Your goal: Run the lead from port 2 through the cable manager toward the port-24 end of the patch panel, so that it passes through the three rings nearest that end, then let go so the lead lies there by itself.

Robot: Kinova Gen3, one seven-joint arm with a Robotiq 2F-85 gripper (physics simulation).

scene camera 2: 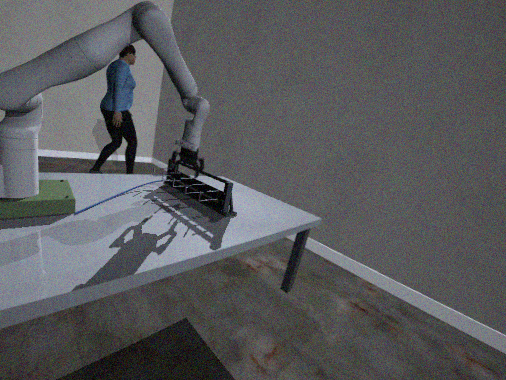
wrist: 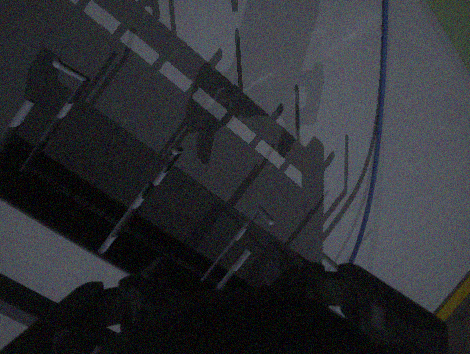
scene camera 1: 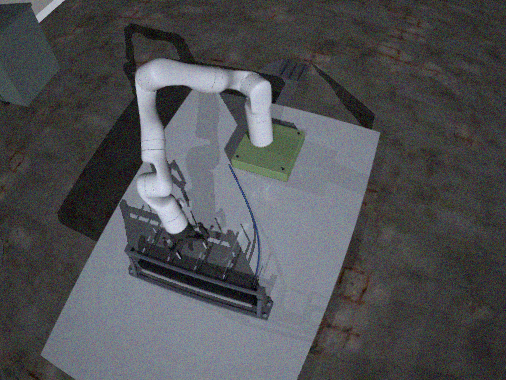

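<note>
The black patch panel (scene camera 1: 195, 282) (scene camera 2: 227, 196) (wrist: 111, 211) with its cable-manager rings stands on the grey table (scene camera 1: 327, 226) (scene camera 2: 259, 220). The blue lead (scene camera 1: 248, 205) (scene camera 2: 112, 196) (wrist: 375, 147) runs from beside the green base over the table. It curves to the panel's right end as scene camera 1 shows it. My gripper (scene camera 1: 193, 231) (scene camera 2: 185, 164) (wrist: 224, 266) is open and empty. It sits low over the rings in the left-middle part of the manager, well apart from the lead. In the wrist view the lead passes along the right edge, outside the rings below me.
A green base block (scene camera 1: 274, 154) (scene camera 2: 67, 197) carries the arm's foot at the table's far side. A person (scene camera 2: 119, 109) in a blue top walks by the wall behind the table. Thin upright ring prongs (wrist: 297, 109) stick up around the gripper.
</note>
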